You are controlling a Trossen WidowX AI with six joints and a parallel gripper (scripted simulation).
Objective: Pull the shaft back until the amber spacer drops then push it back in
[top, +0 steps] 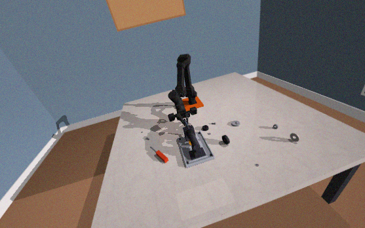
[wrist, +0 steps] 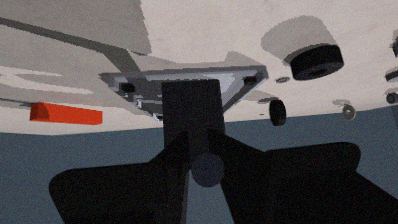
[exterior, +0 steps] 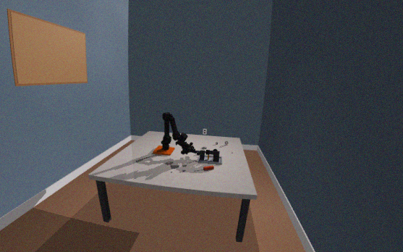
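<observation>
Right now the shaft is 50 mm ahead of my gripper tip and 20 mm above it. Also, from my gripper tip: amber spacer (120 mm ahead, 30 mm below, 10 mm to the left).
</observation>
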